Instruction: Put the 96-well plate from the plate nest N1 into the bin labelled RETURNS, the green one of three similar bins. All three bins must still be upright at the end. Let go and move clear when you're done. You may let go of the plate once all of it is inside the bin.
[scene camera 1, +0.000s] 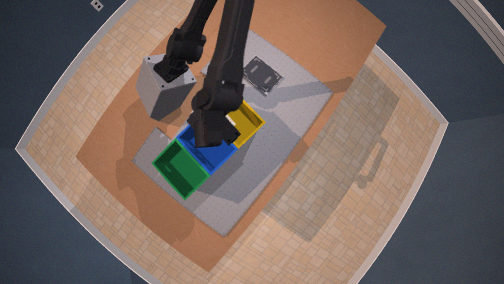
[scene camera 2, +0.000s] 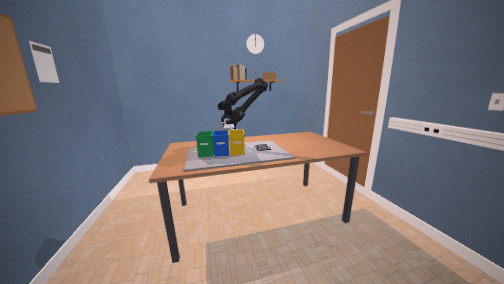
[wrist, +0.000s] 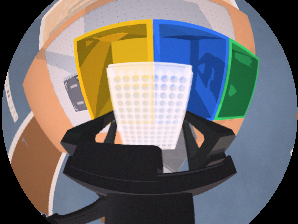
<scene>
In view: the gripper (wrist: 149, 113), a blue bin (scene camera 1: 215, 156), a green bin (scene camera 1: 180, 169), a white 96-well plate (wrist: 160, 126), a yellow bin (scene camera 1: 247, 121) and a dark plate nest (scene camera 1: 263, 71).
The blue bin also shows in the wrist view (wrist: 207, 51). The green bin is seen too in the wrist view (wrist: 242, 71). The yellow bin also shows in the wrist view (wrist: 122, 42).
</scene>
